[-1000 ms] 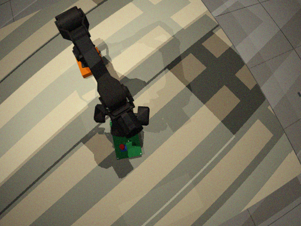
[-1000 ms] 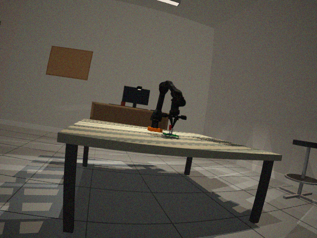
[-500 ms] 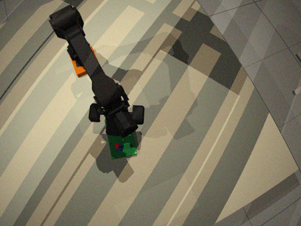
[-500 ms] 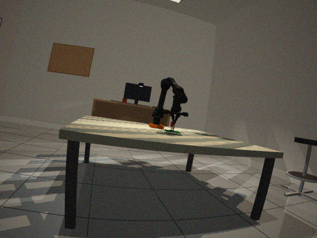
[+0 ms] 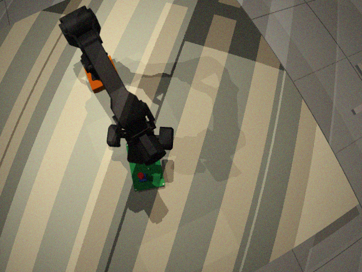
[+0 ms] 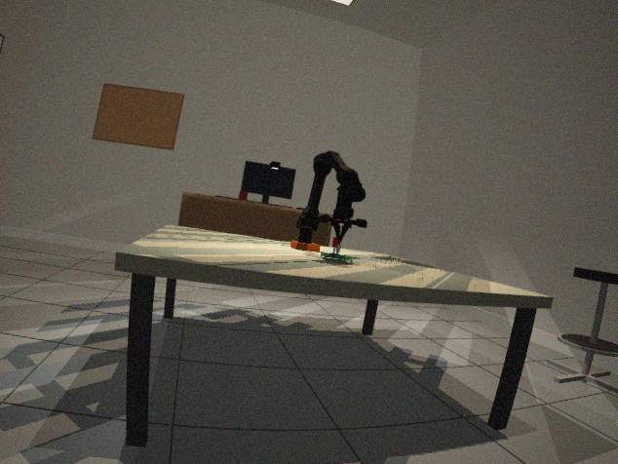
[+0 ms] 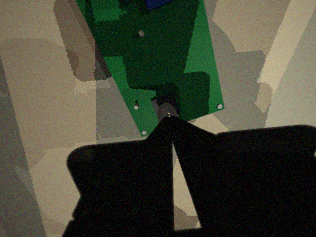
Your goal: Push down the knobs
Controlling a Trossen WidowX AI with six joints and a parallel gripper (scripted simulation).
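Now: the grey knob 10 mm below my gripper tip. The rest, counted from my gripper tip: red knob (100 mm ahead, 30 mm to the right, 10 mm above).
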